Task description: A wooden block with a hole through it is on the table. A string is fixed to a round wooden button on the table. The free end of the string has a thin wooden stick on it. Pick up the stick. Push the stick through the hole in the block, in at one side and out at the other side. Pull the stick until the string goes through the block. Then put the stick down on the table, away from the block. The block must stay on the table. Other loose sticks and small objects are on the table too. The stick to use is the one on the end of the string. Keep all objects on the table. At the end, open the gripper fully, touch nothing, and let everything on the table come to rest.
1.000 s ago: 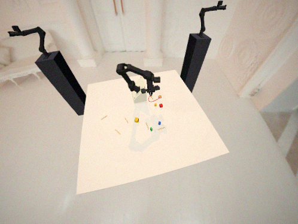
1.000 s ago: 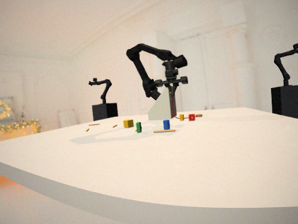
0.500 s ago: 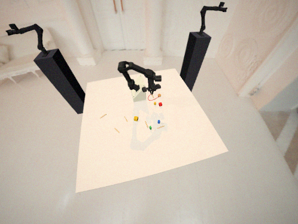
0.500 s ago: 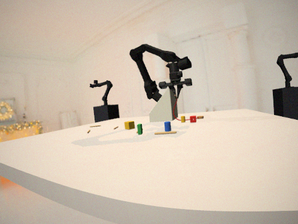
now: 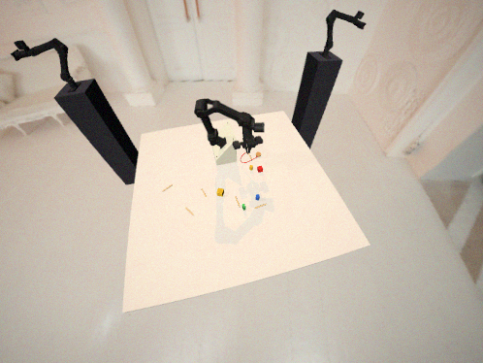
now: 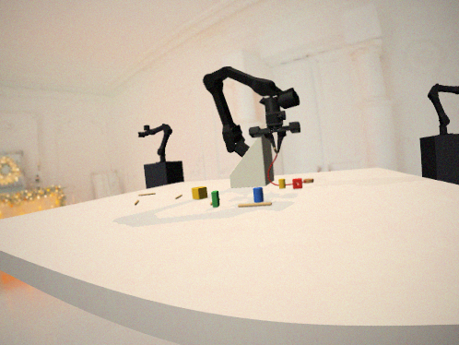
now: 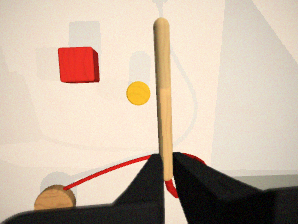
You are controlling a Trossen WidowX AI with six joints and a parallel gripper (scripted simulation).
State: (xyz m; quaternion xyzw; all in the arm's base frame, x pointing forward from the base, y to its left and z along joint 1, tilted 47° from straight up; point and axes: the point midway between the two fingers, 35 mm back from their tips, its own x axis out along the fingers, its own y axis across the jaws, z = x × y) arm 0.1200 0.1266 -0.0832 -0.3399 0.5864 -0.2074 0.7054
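Now: the round wooden button 12 cm below my gripper tip, 10 cm to the left of it and 9 cm behind it. Also, from my gripper tip: blue cylinder (28 cm ahead, 11 cm below); then yellow round button (11 cm below, 3 cm ahead, 2 cm to the left); then red block (11 cm below, 7 cm to the left, 6 cm ahead).
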